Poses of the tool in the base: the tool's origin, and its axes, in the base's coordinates. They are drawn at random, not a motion.
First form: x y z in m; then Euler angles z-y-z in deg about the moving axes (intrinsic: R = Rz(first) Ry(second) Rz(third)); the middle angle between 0 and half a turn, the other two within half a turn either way.
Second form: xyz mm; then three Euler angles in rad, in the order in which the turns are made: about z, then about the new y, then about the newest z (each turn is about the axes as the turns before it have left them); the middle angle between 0 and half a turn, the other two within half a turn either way. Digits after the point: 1 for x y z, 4 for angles.
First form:
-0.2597 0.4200 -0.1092 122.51 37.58 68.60
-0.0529 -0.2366 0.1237 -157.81 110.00 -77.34
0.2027 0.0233 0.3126 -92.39 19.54 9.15
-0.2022 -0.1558 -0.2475 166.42 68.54 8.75
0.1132 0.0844 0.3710 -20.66 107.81 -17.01
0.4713 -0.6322 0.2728 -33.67 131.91 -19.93
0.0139 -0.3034 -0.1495 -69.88 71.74 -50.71
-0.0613 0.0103 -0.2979 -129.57 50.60 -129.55
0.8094 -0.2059 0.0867 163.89 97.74 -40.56
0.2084 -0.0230 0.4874 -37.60 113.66 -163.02
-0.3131 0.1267 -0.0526 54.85 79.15 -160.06
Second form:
-259.7 420.0 -109.2 2.1382 0.6559 1.1973
-52.9 -236.6 123.7 -2.7543 1.9199 -1.3498
202.7 23.3 312.6 -1.6125 0.3410 0.1597
-202.2 -155.8 -247.5 2.9046 1.1962 0.1527
113.2 84.4 371.0 -0.3606 1.8816 -0.2969
471.3 -632.2 272.8 -0.5877 2.3023 -0.3478
13.9 -303.4 -149.5 -1.2196 1.2521 -0.8851
-61.3 10.3 -297.9 -2.2614 0.8831 -2.2611
809.4 -205.9 86.7 2.8604 1.7059 -0.7079
208.4 -23.0 487.4 -0.6562 1.9837 -2.8452
-313.1 126.7 -52.6 0.9573 1.3814 -2.7936

